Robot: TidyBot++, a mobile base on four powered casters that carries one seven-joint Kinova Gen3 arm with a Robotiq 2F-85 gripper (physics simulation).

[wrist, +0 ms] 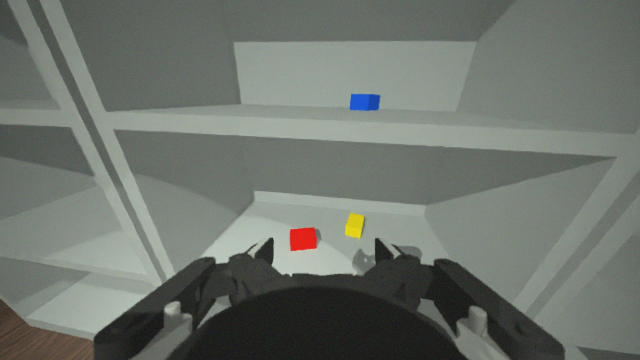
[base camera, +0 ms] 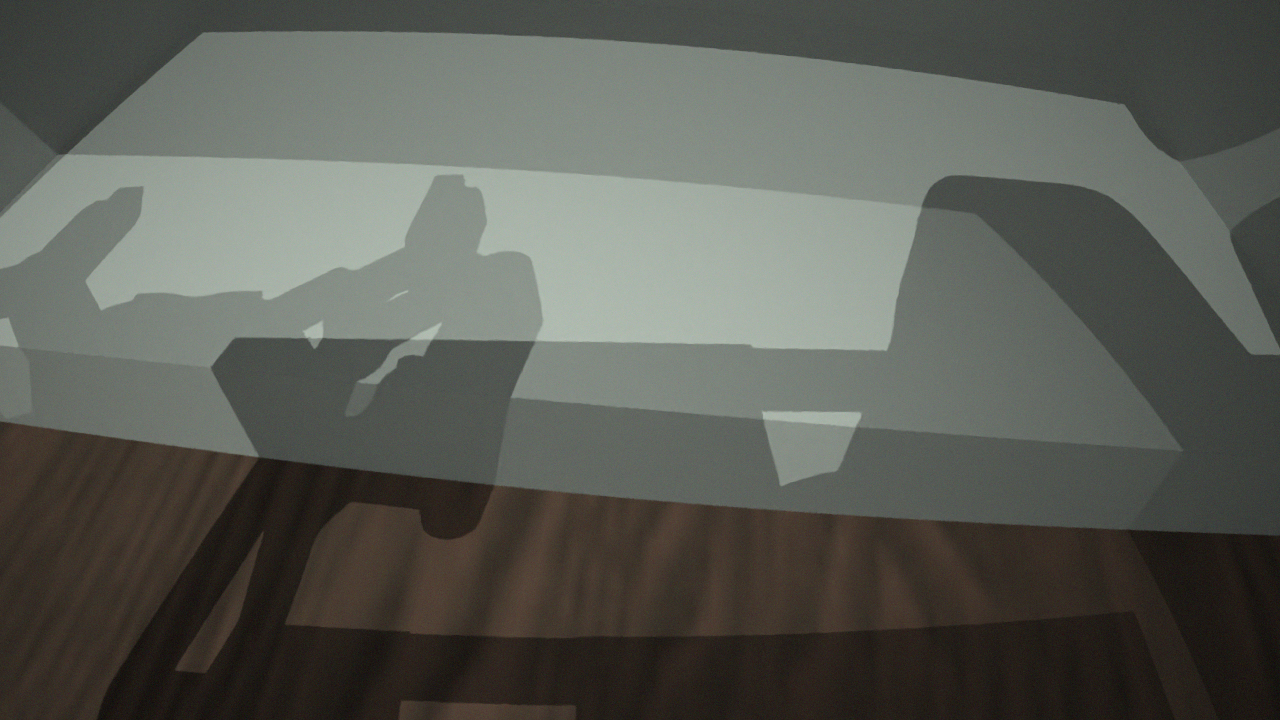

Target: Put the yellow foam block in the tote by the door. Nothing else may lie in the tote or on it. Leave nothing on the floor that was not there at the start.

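Frame: origin at the arm's base, x ahead, y left, z up, level; millimetres.
Where they show: gripper, fingertip midpoint: [wrist: 323, 249].
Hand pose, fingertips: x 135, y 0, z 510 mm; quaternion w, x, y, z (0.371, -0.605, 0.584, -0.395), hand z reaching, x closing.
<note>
Each offset is from my fingertips to the top centre of the thing. Level surfaces: height alone.
The yellow foam block {dx +485, dy -131, dz -328 mm} [wrist: 355, 225] lies on a shelf board of a white shelf unit in the wrist view, toward the back and right of the red block. My gripper [wrist: 323, 249] is open and empty, its fingers pointing into this compartment. The yellow block shows beyond the fingertips, nearer the right finger, and is apart from them. The gripper's shadow falls on the board in front of the block. The tote does not show in either view.
A red block {dx +395, dy +69, dz -328 mm} [wrist: 303, 239] lies left of the yellow one on the same board. A blue block {dx +525, dy -122, dz +129 mm} [wrist: 364, 102] stands on the shelf above. The shelf unit [wrist: 350, 134] has a divider on each side. In the base view, its bottom board {dz -831 mm} [base camera: 671, 259] is close ahead, above the wooden floor {dz -907 mm} [base camera: 716, 573].
</note>
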